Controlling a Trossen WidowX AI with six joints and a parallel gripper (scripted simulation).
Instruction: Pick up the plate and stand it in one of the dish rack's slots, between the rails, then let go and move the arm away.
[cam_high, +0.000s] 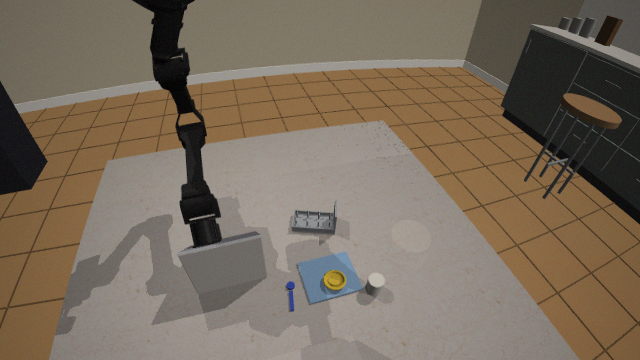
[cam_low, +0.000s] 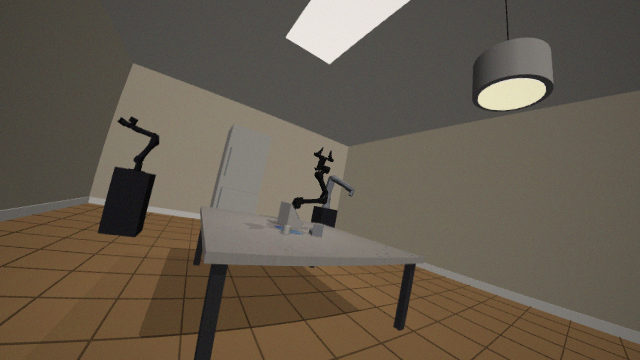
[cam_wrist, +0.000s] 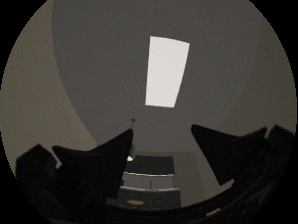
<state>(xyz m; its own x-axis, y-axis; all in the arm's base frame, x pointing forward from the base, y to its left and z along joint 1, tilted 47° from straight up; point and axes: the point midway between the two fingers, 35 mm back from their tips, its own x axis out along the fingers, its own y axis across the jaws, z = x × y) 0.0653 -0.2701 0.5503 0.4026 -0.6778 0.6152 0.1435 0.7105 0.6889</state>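
Now: gripper tip 710 mm above the yellow plate, 350 mm to the left of it and 250 mm short of it. From my gripper tip the other things lie so: grey dish rack 710 mm below, 260 mm ahead, 130 mm to the right; blue mat 730 mm below, 320 mm to the right, 250 mm ahead; blue spoon 730 mm below, 340 mm to the right, 130 mm ahead.
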